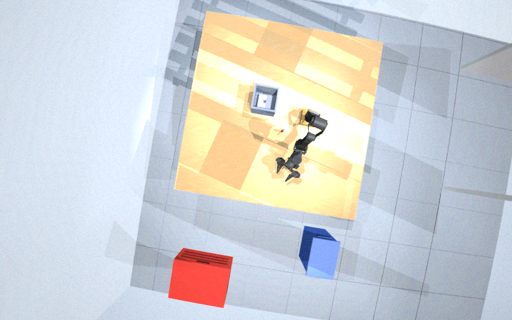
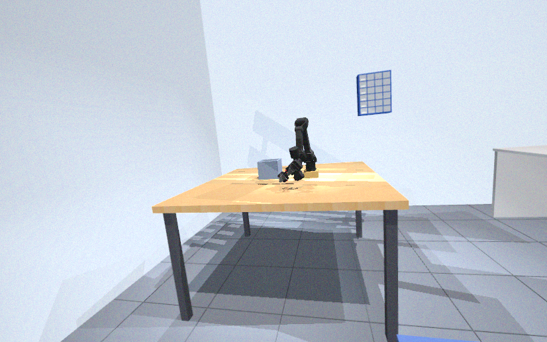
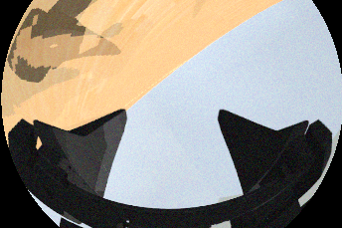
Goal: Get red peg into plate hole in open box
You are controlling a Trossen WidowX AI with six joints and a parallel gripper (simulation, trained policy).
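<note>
Right now the red peg is 9 cm ahead of my gripper tip, 30 cm to the right of it and 4 cm below it.
</note>
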